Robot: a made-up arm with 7 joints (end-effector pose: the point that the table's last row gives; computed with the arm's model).
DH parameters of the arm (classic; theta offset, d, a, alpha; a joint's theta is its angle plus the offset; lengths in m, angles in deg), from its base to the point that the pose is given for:
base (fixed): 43.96 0 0.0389 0
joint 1: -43.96 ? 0.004 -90
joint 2: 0 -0.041 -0.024 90
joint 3: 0 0.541 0.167 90
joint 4: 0 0.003 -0.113 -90
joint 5: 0 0.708 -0.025 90
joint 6: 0 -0.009 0.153 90
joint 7: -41.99 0 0.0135 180
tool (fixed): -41.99 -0.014 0 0
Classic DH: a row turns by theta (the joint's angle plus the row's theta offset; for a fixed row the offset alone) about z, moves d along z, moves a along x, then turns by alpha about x.
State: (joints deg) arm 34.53 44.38 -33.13 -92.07 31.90 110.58 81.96
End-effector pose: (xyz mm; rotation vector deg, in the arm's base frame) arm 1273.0 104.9 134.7 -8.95 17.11 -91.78
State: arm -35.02 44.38 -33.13 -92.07 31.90 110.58 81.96
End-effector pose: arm 536.0 -1112.3 134.7 3.08 24.50 -160.42
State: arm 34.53 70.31 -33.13 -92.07 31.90 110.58 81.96
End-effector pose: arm 1152.4 21.9 -322.3 -37.60 21.66 -91.80
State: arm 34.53 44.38 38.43 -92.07 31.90 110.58 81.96
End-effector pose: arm 578.2 1101.9 141.9 -5.75 57.79 -28.17
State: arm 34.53 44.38 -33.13 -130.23 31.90 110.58 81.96
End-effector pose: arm 865.6 -109.5 -213.4 -40.80 41.67 -102.84
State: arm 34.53 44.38 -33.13 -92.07 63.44 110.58 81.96
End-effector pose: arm 1260.1 70.8 125.3 16.83 36.26 -104.76
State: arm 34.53 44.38 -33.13 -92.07 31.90 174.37 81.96
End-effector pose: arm 1242.5 103.5 305.3 32.26 -40.89 -88.19
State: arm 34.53 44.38 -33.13 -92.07 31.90 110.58 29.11
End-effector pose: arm 1277.8 115.9 134.4 -0.37 17.64 -39.39
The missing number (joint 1, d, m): 0.224
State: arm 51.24 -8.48 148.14 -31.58 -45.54 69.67 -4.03
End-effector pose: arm -602.1 -324.5 1443.7 52.76 -54.80 159.07
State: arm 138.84 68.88 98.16 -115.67 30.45 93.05 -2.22
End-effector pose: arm -764.2 -556.7 487.3 65.09 -88.65 -77.61
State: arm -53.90 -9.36 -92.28 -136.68 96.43 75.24 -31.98
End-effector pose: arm -715.2 -474.3 231.0 61.68 -125.82 -87.78
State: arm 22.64 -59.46 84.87 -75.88 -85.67 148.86 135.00
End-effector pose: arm -1031.1 537.1 586.9 104.30 -89.61 55.01
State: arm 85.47 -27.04 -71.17 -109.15 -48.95 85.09 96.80
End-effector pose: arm 1044.5 53.1 683.9 -25.38 -13.73 -73.86
